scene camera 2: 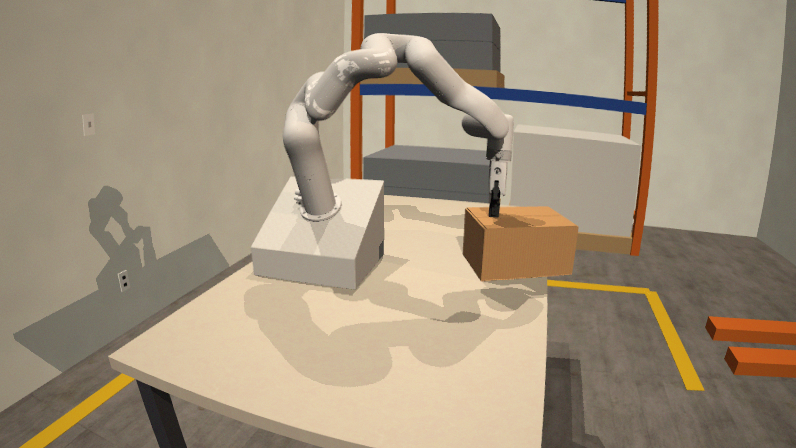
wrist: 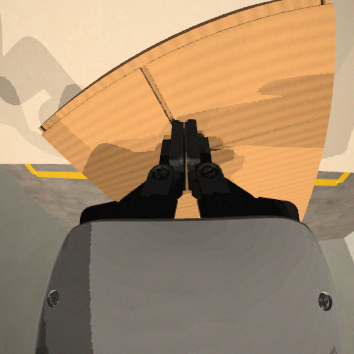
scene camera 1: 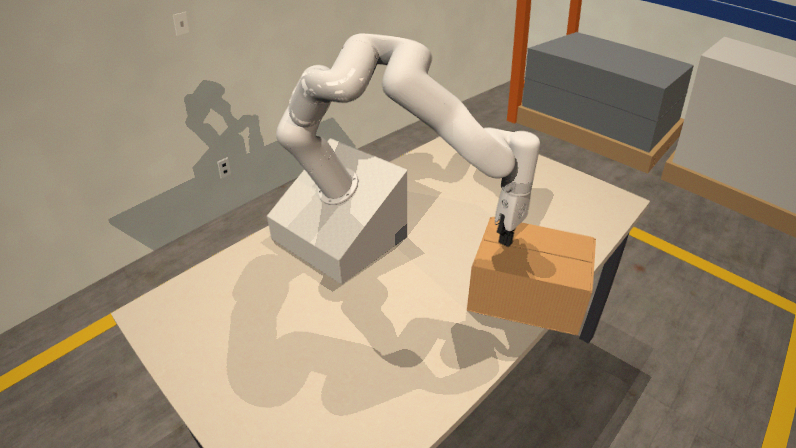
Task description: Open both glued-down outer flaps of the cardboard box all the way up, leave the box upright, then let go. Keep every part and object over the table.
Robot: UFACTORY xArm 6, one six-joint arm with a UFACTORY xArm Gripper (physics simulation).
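Seen in the pictures: gripper, fingertip midpoint: (scene camera 2: 493,216) (wrist: 185,136) (scene camera 1: 504,243); arm's base, origin of the base link: (scene camera 2: 320,207) (scene camera 1: 338,187).
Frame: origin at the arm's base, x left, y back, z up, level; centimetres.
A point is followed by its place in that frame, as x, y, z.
Note:
The brown cardboard box (scene camera 1: 526,294) {14.8, -60.2, -7.2} (scene camera 2: 529,253) {14.7, -60.0, -9.8} stands upright at the table's far right, with part of it past the table's edge. Both outer flaps lie flat and closed, meeting at a seam along the top. One flap (scene camera 1: 557,238) {32.7, -54.9, -1.8} (wrist: 112,95) {14.9, -44.6, -1.9} is on the far side in scene camera 1; the other flap (scene camera 1: 570,274) {23.7, -66.0, -1.9} (wrist: 240,60) {22.2, -41.4, -1.9} is on the near side. My gripper (scene camera 1: 505,243) {20.0, -47.1, -1.9} (scene camera 2: 494,214) {20.0, -47.1, -1.9} (wrist: 185,136) {20.0, -47.1, -1.9} is shut and empty, pointing down at the seam near the box end towards the robot base. Whether the fingertips touch the cardboard is hard to tell. The inner flaps are hidden.
The robot's wedge-shaped pedestal (scene camera 1: 373,222) {0.7, -16.3, -3.9} (scene camera 2: 303,264) {-15.8, -4.3, -11.9} stands on the table (scene camera 1: 183,356) {-60.3, -17.1, -17.5} (scene camera 2: 222,356) {-57.2, -11.4, -17.5}, left of the box. Behind the table are a rack post (scene camera 1: 519,66) (scene camera 2: 356,111), grey boxes (scene camera 1: 601,94) and a pale box (scene camera 1: 740,122) (scene camera 2: 573,178).

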